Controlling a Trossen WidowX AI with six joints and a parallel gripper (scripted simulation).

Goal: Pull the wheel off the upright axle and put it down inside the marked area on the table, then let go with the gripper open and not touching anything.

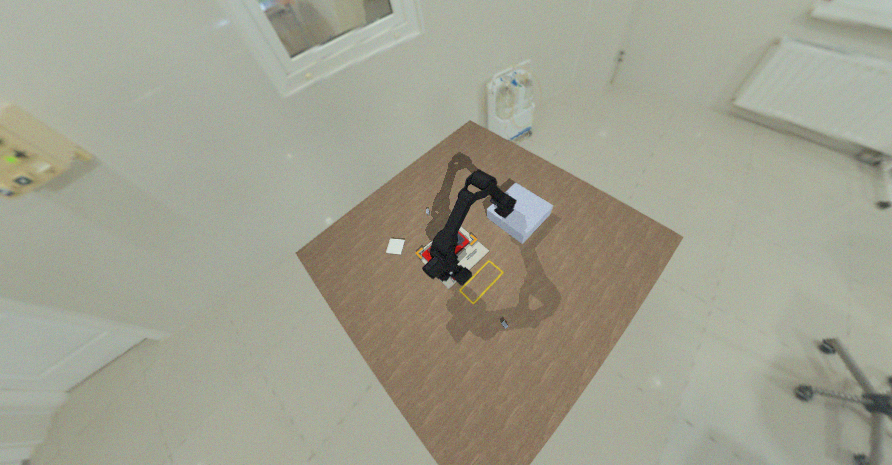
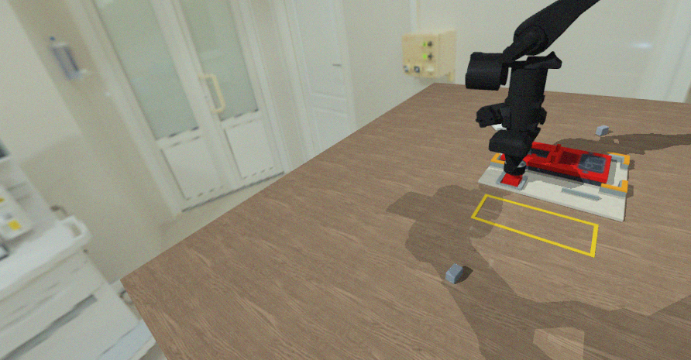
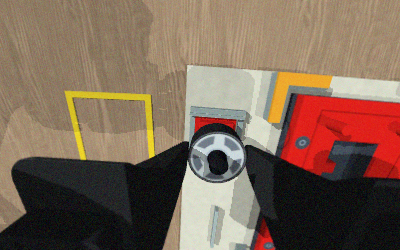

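My gripper tip is now right at the wheel. Round my gripper tip: white square tile: 310 mm to the right, 100 mm ahead, 40 mm below; grey cube: 340 mm to the right, 140 mm behind, 30 mm below.
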